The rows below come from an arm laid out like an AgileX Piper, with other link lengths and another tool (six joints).
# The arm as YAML. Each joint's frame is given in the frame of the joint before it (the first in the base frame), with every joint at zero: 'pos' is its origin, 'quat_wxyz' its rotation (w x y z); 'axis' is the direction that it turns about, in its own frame. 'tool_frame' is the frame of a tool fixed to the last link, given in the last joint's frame.
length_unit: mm
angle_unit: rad
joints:
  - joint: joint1
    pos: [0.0, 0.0, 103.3]
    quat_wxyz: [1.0, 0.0, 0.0, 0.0]
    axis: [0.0, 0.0, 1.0]
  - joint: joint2
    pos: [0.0, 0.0, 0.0]
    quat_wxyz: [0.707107, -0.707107, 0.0, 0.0]
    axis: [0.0, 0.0, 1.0]
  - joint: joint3
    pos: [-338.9, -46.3, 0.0]
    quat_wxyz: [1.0, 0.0, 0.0, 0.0]
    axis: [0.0, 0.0, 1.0]
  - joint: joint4
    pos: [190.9, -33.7, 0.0]
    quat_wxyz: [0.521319, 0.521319, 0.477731, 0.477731]
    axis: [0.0, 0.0, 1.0]
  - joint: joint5
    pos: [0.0, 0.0, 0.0]
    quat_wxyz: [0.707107, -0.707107, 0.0, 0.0]
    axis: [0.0, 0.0, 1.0]
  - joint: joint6
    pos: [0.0, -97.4, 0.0]
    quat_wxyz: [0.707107, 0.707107, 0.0, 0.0]
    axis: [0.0, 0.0, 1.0]
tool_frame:
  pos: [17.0, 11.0, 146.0]
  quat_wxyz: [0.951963, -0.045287, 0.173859, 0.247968]
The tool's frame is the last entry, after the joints.
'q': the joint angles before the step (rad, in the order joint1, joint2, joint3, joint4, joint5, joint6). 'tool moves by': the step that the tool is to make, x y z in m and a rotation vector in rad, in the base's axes. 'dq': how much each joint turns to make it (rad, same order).
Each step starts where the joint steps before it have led.
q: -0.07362 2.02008 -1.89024 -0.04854 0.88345 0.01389
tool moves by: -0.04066 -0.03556 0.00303 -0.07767 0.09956 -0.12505
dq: -0.01447 -0.05560 0.03936 -0.15346 0.12264 0.12204
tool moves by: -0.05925 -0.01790 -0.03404 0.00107 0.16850 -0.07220
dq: -0.03821 -0.05614 0.20235 -0.03194 0.02861 0.03529
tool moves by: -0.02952 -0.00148 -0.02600 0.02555 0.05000 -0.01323
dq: -0.02623 -0.03863 0.18291 0.01204 -0.09270 0.00478
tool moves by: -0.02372 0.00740 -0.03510 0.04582 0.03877 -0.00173
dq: -0.01723 -0.00946 0.18814 0.03128 -0.13628 -0.00234
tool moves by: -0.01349 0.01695 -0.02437 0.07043 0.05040 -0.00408
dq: -0.00001 0.02342 0.07682 0.07614 -0.04246 -0.03103
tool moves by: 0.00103 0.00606 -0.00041 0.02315 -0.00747 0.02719
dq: -0.00208 -0.00178 0.00597 0.04241 -0.01109 -0.05366
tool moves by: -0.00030 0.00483 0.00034 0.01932 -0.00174 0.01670
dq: -0.00182 -0.00230 0.00220 0.03355 0.00025 -0.03842
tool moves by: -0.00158 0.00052 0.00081 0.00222 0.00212 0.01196
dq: -0.00201 -0.00379 0.00181 0.00715 0.00401 -0.01856
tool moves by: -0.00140 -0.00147 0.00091 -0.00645 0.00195 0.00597
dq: -0.00092 -0.00369 0.00111 -0.00723 0.00330 -0.00299
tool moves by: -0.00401 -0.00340 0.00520 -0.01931 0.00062 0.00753
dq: 0.00095 -0.01753 0.00193 -0.02420 0.01307 0.00644
